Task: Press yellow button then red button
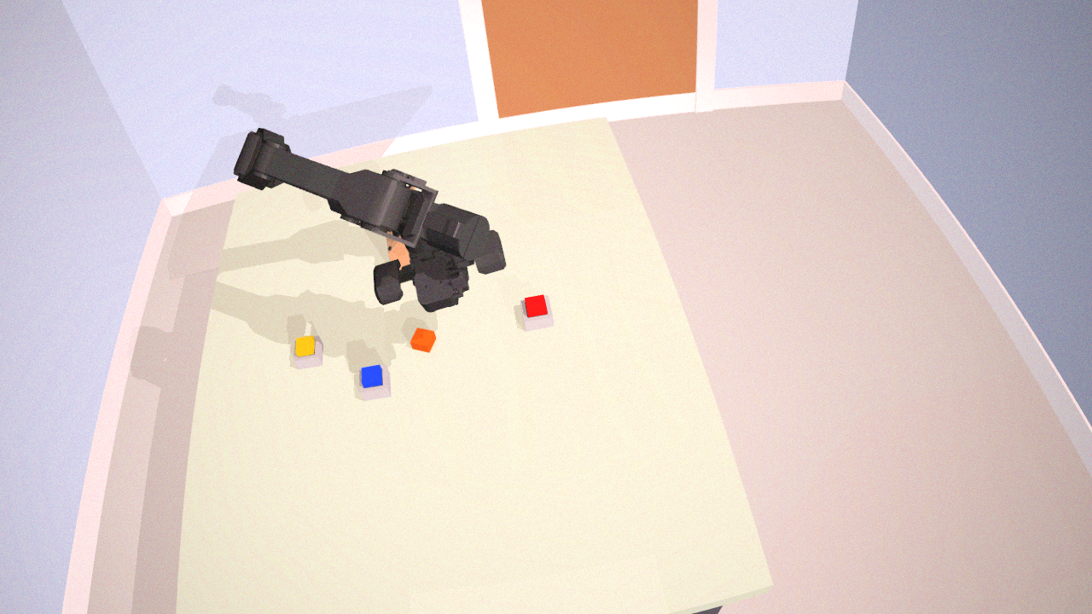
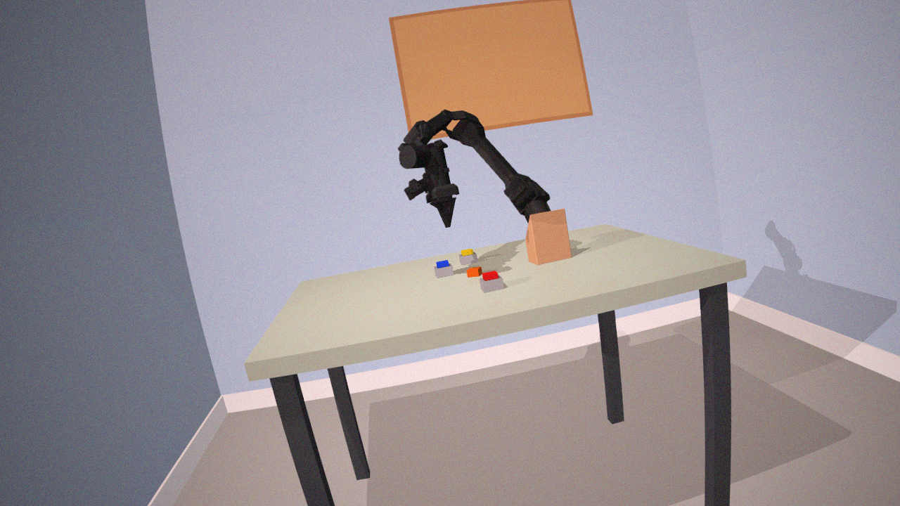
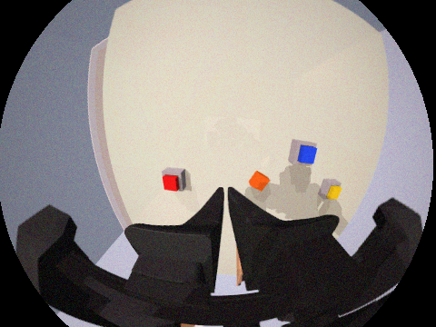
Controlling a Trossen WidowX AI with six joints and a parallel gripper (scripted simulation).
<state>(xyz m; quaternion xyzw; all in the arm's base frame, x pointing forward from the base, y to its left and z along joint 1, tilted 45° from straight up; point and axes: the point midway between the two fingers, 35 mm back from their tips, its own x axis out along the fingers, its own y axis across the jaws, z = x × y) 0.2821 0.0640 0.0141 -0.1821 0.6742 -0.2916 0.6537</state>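
The red button lies 50 mm behind my gripper tip, 130 mm to the left of it and 120 mm below it. From my gripper tip the other things lie so: orange block: 70 mm behind, 60 mm to the right, 140 mm below; then blue button: 10 mm behind, 160 mm to the right, 120 mm below; then yellow button: 120 mm behind, 270 mm to the right, 120 mm below.
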